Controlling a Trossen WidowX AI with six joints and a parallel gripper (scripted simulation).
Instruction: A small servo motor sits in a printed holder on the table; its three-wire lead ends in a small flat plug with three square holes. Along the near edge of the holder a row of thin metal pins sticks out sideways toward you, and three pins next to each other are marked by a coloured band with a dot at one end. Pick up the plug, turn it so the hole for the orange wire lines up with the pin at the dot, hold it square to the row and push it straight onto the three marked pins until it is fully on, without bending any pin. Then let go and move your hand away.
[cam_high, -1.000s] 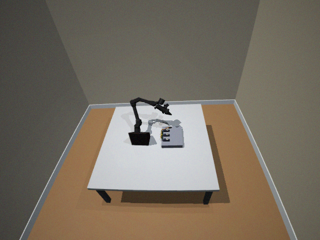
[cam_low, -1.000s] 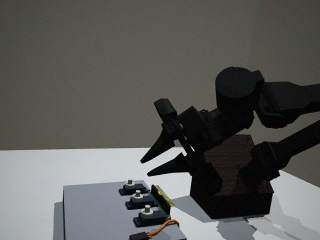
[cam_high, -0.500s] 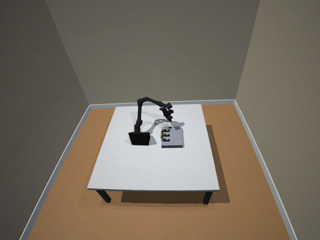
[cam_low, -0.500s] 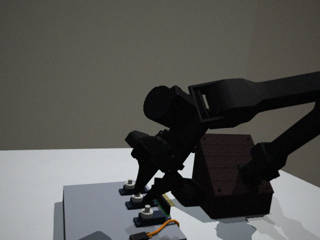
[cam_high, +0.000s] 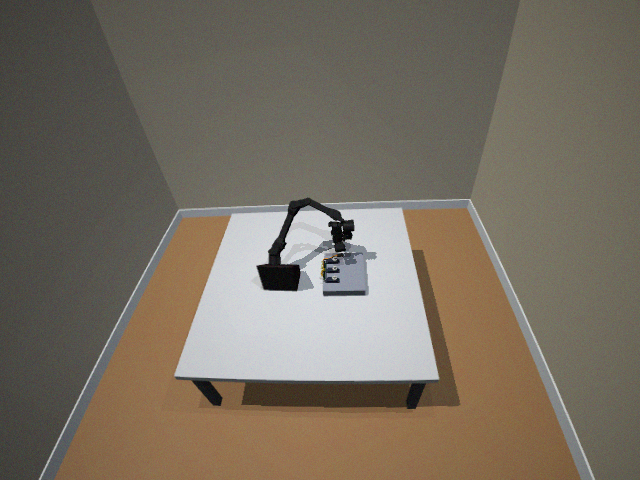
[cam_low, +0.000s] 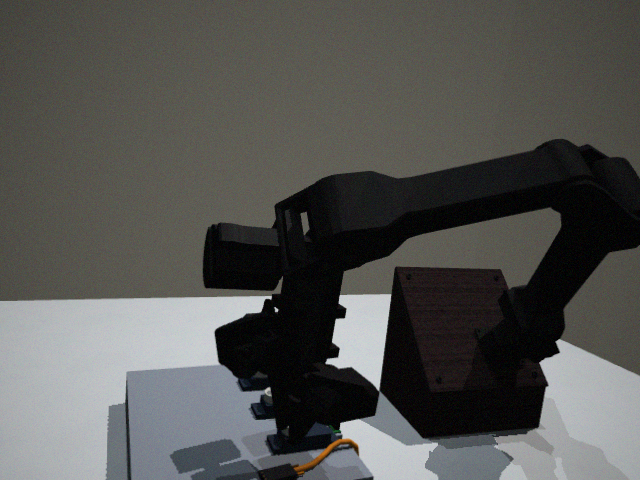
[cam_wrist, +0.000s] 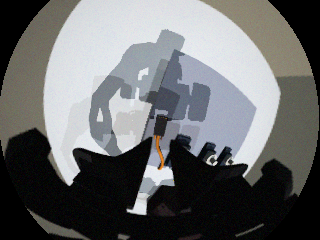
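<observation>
The yellow band is 9 cm behind my gripper tip, 14 cm to the right of it and 2 cm below it. From my gripper tip the other things lie so: grey printed holder 7 cm ahead, 13 cm to the right, 7 cm below.
</observation>
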